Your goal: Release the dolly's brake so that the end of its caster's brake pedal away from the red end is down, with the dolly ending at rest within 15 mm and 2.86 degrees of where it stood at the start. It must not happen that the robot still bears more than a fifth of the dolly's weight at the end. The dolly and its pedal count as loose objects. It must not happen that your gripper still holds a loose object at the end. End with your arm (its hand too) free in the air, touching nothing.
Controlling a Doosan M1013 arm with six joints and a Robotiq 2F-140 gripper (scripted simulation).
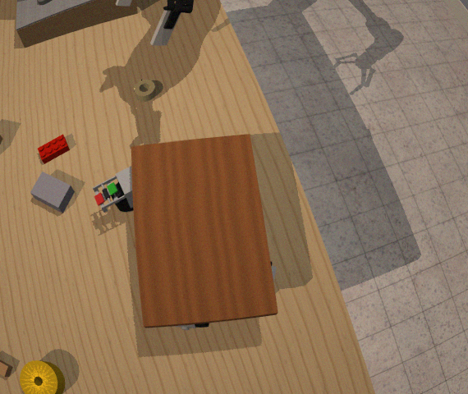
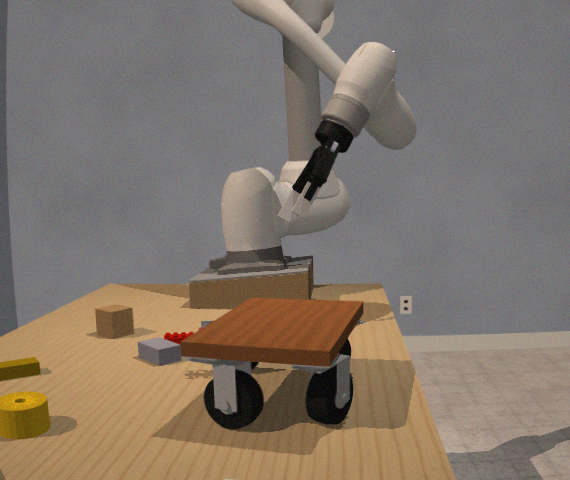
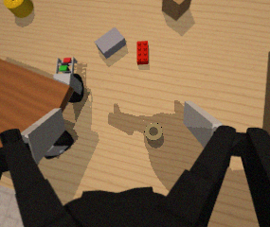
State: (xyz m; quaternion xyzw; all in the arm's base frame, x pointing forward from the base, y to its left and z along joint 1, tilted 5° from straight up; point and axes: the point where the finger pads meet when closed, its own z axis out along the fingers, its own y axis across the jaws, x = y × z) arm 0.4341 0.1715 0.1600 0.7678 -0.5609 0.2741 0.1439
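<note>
Right now my hand is 22 cm short of the brake pedal, 18 cm above it and 12 cm to the left of it. The rest, counted from my hand: pale ring: 25 cm below, 3 cm behind, 1 cm to the right; grey block: 25 cm below, 24 cm to the right, 16 cm ahead; red toy brick: 25 cm below, 23 cm to the right, 6 cm ahead.
</note>
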